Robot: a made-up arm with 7 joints. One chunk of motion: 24 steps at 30 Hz.
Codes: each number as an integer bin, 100 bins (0 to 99) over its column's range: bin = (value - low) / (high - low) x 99, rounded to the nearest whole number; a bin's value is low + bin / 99 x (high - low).
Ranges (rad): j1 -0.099..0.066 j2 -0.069..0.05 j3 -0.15..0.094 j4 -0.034..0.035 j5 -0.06..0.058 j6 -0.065..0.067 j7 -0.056..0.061
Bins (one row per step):
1: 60 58 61 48 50 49 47
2: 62 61 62 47 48 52 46
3: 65 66 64 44 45 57 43
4: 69 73 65 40 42 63 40
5: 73 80 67 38 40 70 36
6: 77 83 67 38 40 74 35
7: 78 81 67 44 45 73 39
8: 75 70 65 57 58 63 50
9: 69 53 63 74 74 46 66
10: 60 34 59 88 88 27 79
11: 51 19 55 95 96 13 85
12: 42 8 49 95 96 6 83
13: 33 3 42 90 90 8 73
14: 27 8 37 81 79 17 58
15: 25 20 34 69 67 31 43
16: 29 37 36 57 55 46 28
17: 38 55 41 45 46 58 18
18: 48 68 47 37 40 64 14
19: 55 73 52 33 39 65 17
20: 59 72 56 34 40 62 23
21: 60 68 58 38 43 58 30
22: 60 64 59 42 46 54 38
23: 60 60 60 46 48 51 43
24: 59 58 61 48 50 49 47
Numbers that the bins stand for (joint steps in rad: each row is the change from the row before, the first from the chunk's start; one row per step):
1: 0.00100 0.00072 0.00034 -0.00055 -0.00040 0.00033 -0.00045
2: 0.00433 0.00432 0.00281 -0.00124 -0.00279 0.00433 -0.00164
3: 0.00933 0.01033 0.00774 -0.00333 -0.00636 0.01100 -0.00518
4: 0.01600 0.01875 0.01020 -0.00612 -0.00994 0.01900 -0.00873
5: 0.02267 0.02716 0.01513 -0.00752 -0.01232 0.02833 -0.01345
6: 0.02933 0.03077 0.01513 -0.00752 -0.01232 0.03367 -0.01464
7: 0.03100 0.02836 0.01513 -0.00333 -0.00636 0.03233 -0.00991
8: 0.02600 0.01514 0.01020 0.00573 0.00913 0.01900 0.00309
9: 0.01600 -0.00529 0.00527 0.01758 0.02820 -0.00367 0.02200
10: 0.00100 -0.02813 -0.00459 0.02733 0.04489 -0.02900 0.03736
11: -0.01400 -0.04616 -0.01444 0.03221 0.05442 -0.04767 0.04445
12: -0.02900 -0.05938 -0.02923 0.03221 0.05442 -0.05700 0.04209
13: -0.04400 -0.06539 -0.04648 0.02873 0.04727 -0.05433 0.03027
14: -0.05400 -0.05938 -0.05881 0.02245 0.03416 -0.04233 0.01255
15: -0.05733 -0.04496 -0.06620 0.01409 0.01986 -0.02367 -0.00518
16: -0.05067 -0.02453 -0.06127 0.00573 0.00556 -0.00367 -0.02291
17: -0.03567 -0.00289 -0.04895 -0.00264 -0.00517 0.01233 -0.03473
18: -0.01900 0.01274 -0.03416 -0.00821 -0.01232 0.02033 -0.03945
19: -0.00733 0.01875 -0.02184 -0.01100 -0.01352 0.02167 -0.03591
20: -0.00067 0.01755 -0.01198 -0.01030 -0.01232 0.01767 -0.02882
21: 0.00100 0.01274 -0.00705 -0.00752 -0.00875 0.01233 -0.02055
22: 0.00100 0.00793 -0.00459 -0.00473 -0.00517 0.00700 -0.01109
23: 0.00100 0.00312 -0.00212 -0.00194 -0.00279 0.00300 -0.00518
24: -0.00067 0.00072 0.00034 -0.00055 -0.00040 0.00033 -0.00045

